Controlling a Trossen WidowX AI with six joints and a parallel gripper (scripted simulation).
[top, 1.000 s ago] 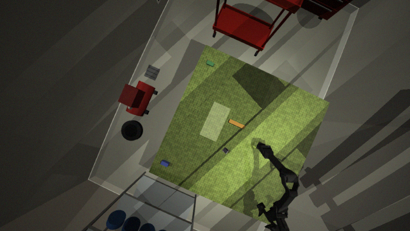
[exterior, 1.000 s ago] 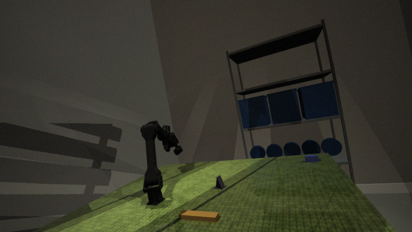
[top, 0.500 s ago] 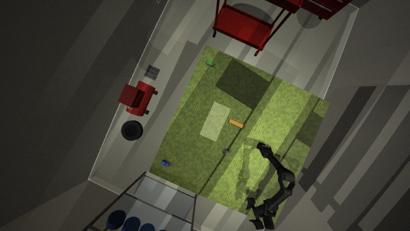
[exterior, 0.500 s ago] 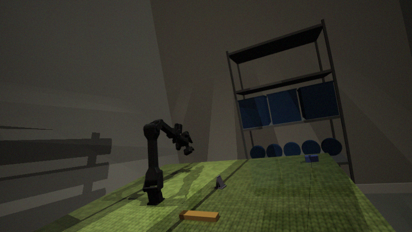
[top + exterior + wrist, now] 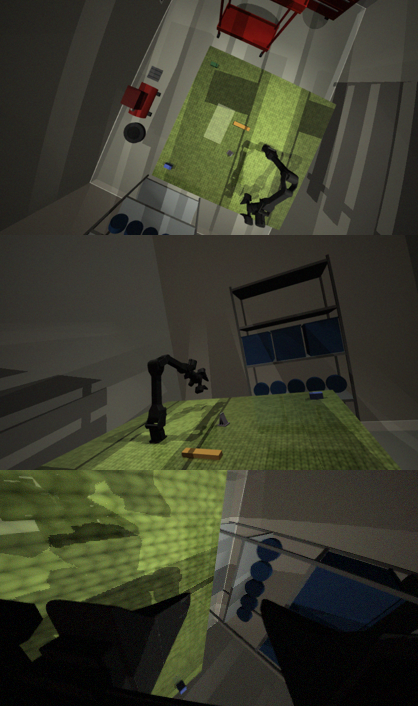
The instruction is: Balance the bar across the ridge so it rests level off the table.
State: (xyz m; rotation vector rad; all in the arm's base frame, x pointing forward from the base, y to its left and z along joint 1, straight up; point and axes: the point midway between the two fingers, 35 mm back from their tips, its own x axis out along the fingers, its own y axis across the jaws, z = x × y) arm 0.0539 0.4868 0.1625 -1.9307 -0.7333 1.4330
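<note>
My gripper tip is now 61 cm to the left of the bar, 23 cm short of it and 13 cm above it. Also, from my gripper tip: green block (101 cm to the right, 68 cm ahead, 13 cm below); small blue block (68 cm ahead, 12 cm below, 1 cm to the right).
</note>
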